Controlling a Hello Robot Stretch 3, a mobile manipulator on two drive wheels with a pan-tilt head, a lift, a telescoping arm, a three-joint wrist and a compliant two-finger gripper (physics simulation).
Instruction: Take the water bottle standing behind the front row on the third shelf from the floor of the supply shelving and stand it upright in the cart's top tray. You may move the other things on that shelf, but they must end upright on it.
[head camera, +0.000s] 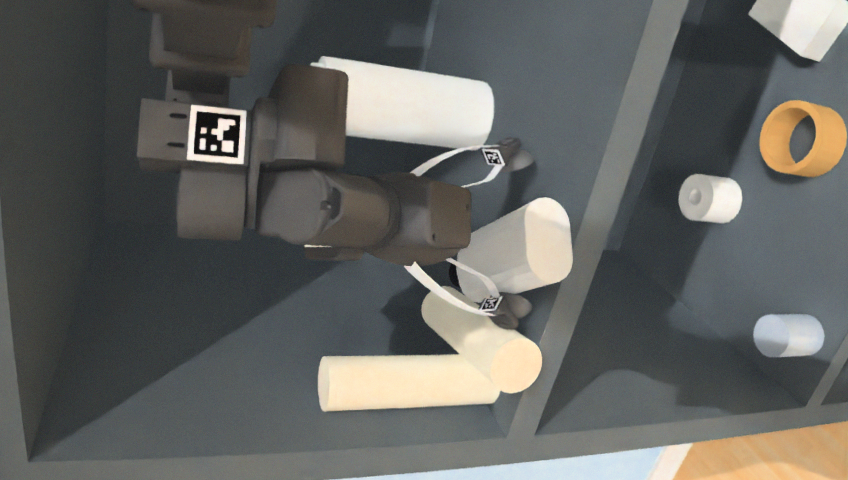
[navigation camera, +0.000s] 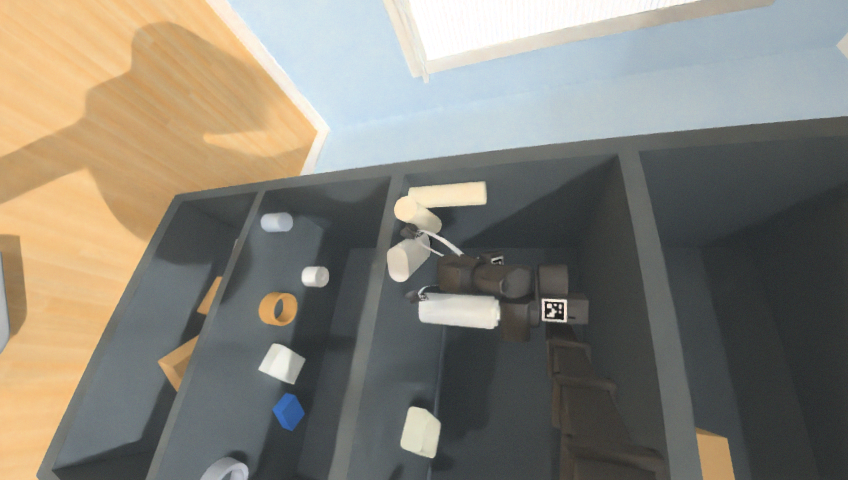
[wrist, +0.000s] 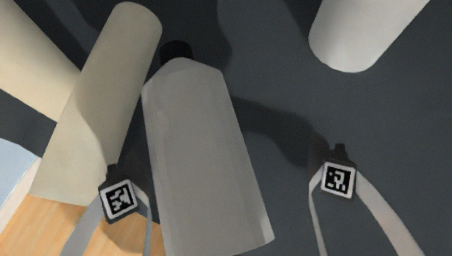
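Places are measured from the robot's base along level axes (x down, y ahead, z right), in metres.
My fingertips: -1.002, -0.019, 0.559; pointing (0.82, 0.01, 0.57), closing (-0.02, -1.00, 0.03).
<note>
For each thing: its top centre in the pictures, then the offset to it from my fingertips, as dx, dy, dz. "pt": a spot on its surface instead.
- white cylinder, middle of its top: (head camera: 287, 90) (navigation camera: 507, 313) -0.209, -0.139, +0.126
- grey-white bottle with a black cap, middle of its top: (head camera: 478, 257) (navigation camera: 423, 251) -0.035, +0.025, +0.017
- upright cream cylinder, middle of its top: (head camera: 323, 383) (navigation camera: 485, 192) -0.167, +0.153, +0.068
- pale block, surface spot: (navigation camera: 421, 432) pt -0.033, -0.381, -0.025
- bluish cylinder, middle of its top: (head camera: 771, 335) (navigation camera: 285, 222) +0.398, +0.107, +0.030
- white roll, middle of its top: (head camera: 695, 197) (navigation camera: 322, 276) +0.408, -0.082, +0.181
- orange ring, middle of its top: (head camera: 789, 136) (navigation camera: 284, 309) +0.418, -0.152, +0.027
- white box, middle of its top: (head camera: 790, 7) (navigation camera: 288, 365) +0.428, -0.331, +0.032
- blue box, middle of its top: (navigation camera: 293, 413) +0.428, -0.493, +0.037
The water bottle, a white cylinder (head camera: 416, 104) (navigation camera: 458, 311) (wrist: 362, 32), stands upright on the third shelf; its cap is hidden by the arm. A grey-white bottle with a black cap (head camera: 514, 246) (navigation camera: 407, 258) (wrist: 197, 155) lies on its side, its base toward the shelf front. My gripper (head camera: 512, 233) (navigation camera: 412, 263) (wrist: 226, 157) is open, its fingers on either side of the lying bottle, with a gap on the right in the wrist view. A cream cylinder (head camera: 484, 339) (navigation camera: 419, 214) (wrist: 102, 100) lies tipped beside it, against an upright cream cylinder (head camera: 404, 382) (navigation camera: 449, 194) (wrist: 27, 60).
A pale block (navigation camera: 421, 432) stands farther along this shelf. The shelf below holds a bluish cylinder (head camera: 788, 336) (navigation camera: 276, 222), a white roll (head camera: 709, 198) (navigation camera: 314, 276), an orange ring (head camera: 831, 139) (navigation camera: 266, 309), a white box (navigation camera: 281, 364) and a blue box (navigation camera: 288, 411). The cart's top tray is not identifiable.
</note>
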